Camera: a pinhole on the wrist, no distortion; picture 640 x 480 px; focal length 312.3 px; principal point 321.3 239.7 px. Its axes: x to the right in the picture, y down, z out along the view. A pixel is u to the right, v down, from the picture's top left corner.
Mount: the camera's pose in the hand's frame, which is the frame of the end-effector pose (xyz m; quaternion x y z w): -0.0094 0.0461 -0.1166 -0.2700 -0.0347 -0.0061 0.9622
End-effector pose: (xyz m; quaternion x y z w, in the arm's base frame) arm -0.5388 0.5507 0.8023 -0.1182 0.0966 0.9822 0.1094
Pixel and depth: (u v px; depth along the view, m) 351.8 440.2 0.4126
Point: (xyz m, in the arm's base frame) -0.6878 0.1083 0.9744
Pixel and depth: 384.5 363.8 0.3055
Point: -0.6649 0.2801 0.9247
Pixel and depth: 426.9 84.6 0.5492
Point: -0.7951 0.5895 1.2673
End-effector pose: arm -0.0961 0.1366 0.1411 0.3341 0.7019 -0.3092 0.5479
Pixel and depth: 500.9 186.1 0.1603
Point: 0.0003 0.1758 0.0556
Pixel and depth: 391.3 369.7 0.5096
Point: 0.4094 0.2633 -0.0140
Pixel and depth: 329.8 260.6 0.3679
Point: 0.2205 0.1373 0.1065
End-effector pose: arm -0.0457 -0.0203 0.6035 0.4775 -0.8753 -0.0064 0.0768
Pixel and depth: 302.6 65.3 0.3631
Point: -0.1067 0.0453 0.3081
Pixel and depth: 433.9 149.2 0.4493
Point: -0.2996 -0.0496 0.2922
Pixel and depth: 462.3 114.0 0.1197
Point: -0.1230 -0.0141 0.5998
